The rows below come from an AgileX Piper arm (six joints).
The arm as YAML. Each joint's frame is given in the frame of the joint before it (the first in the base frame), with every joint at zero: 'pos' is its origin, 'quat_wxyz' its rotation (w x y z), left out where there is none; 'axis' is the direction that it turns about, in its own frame. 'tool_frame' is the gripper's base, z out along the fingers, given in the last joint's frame.
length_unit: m
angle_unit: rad
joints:
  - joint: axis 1
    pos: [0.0, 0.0, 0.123]
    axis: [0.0, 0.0, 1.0]
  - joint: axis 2
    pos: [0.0, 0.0, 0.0]
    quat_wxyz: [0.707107, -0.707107, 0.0, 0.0]
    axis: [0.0, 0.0, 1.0]
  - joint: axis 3
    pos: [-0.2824, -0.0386, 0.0]
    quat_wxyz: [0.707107, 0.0, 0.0, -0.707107]
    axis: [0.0, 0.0, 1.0]
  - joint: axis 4
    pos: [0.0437, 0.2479, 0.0]
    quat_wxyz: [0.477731, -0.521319, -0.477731, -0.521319]
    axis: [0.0, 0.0, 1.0]
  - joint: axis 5
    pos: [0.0, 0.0, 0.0]
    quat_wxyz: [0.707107, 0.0, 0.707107, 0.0]
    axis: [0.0, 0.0, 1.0]
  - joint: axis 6
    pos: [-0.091, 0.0, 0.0]
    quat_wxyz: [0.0, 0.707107, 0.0, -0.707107]
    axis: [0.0, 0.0, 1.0]
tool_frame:
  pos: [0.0, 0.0, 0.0]
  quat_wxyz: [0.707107, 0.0, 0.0, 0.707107]
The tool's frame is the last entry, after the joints.
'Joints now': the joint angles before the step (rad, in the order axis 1, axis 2, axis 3, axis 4, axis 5, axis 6). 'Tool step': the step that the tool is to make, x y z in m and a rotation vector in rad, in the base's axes. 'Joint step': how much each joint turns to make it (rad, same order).
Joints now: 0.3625, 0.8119, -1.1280, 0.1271, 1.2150, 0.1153
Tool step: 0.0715, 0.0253, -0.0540, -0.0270, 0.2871, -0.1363
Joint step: -0.0001, 0.2733, 0.0482, -0.0171, -0.0604, 0.1554
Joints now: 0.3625, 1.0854, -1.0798, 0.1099, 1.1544, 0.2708
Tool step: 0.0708, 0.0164, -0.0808, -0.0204, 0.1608, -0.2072
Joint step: -0.0217, 0.3056, 0.0623, -0.0396, -0.2250, 0.1867
